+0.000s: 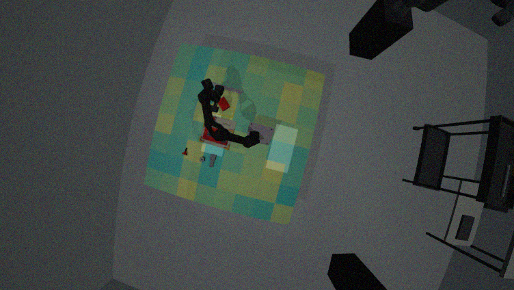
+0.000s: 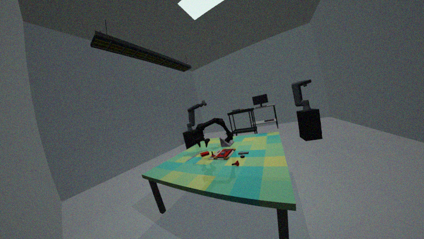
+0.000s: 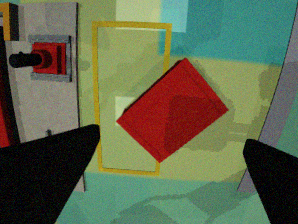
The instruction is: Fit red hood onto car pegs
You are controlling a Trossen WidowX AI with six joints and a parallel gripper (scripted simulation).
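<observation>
My gripper tip is now 8 cm above the red hood and 1 cm past it. The rest, counted from my gripper tip: grey jig (23 cm to the left, 9 cm below, 2 cm ahead).
</observation>
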